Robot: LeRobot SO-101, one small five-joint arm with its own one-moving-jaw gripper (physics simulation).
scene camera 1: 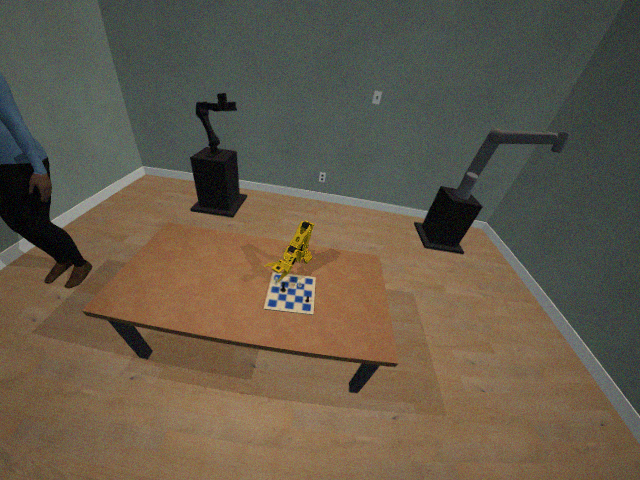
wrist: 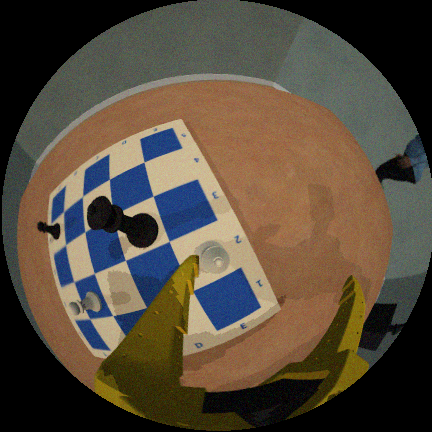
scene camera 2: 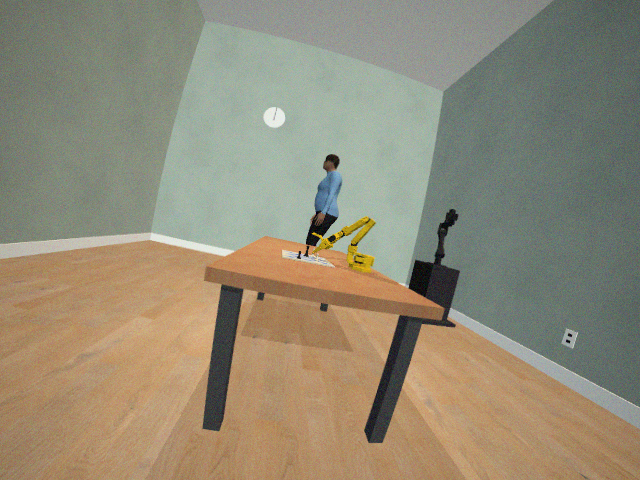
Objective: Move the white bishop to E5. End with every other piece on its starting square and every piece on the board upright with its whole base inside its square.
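Frame: origin at the arm's base, x ahead, y left, z up, level; centimetres.
Seen in the pictures: hand, its tool point: (scene camera 1: pixel 278 280) (wrist: pixel 198 262) (scene camera 2: pixel 313 252); arm's base, origin of its link: (scene camera 1: pixel 301 259) (scene camera 2: pixel 355 268).
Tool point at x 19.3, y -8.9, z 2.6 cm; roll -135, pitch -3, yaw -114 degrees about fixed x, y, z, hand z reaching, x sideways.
Note:
Offsets run from my tool point to a thing's top centre. "pt": to the spot under its first point. Level surfaces: height alone.
The white bishop {dx -0.1, dy -0.8, dz +2.4 cm} (wrist: pixel 214 256) (scene camera 1: pixel 277 278) appears to be the pale piece with a small round tip. It stands upright on E2. Square E5 {pt dx +11.1, dy -0.2, dz -2.0 cm} (wrist: pixel 161 144) is a blue corner square at the far end of the board {dx +3.6, dy +7.3, dz -2.0 cm} (wrist: pixel 259 306) (scene camera 1: pixel 290 311) and bears no piece. My gripper (wrist: pixel 273 267) (scene camera 1: pixel 273 273) (scene camera 2: pixel 313 243) is open with a wide V gap and holds nothing. Its left jaw tip in the wrist view is close beside the bishop, on its D-file side. The other jaw is out over the table, past the E edge. Whether the left jaw touches the bishop is unclear.
A tall black piece {dx +3.5, dy +3.2, dz +3.3 cm} (wrist: pixel 142 230) (scene camera 1: pixel 283 287) stands on D3, near the left jaw. A small white piece {dx -0.6, dy +10.5, dz +1.2 cm} (wrist: pixel 91 302) (scene camera 1: pixel 299 285) stands on B2. A small black piece {dx +7.4, dy +15.1, dz +1.2 cm} (wrist: pixel 55 230) (scene camera 1: pixel 307 299) stands on A4. The wooden table {dz -2.6 cm} (scene camera 1: pixel 206 289) surrounds the board.

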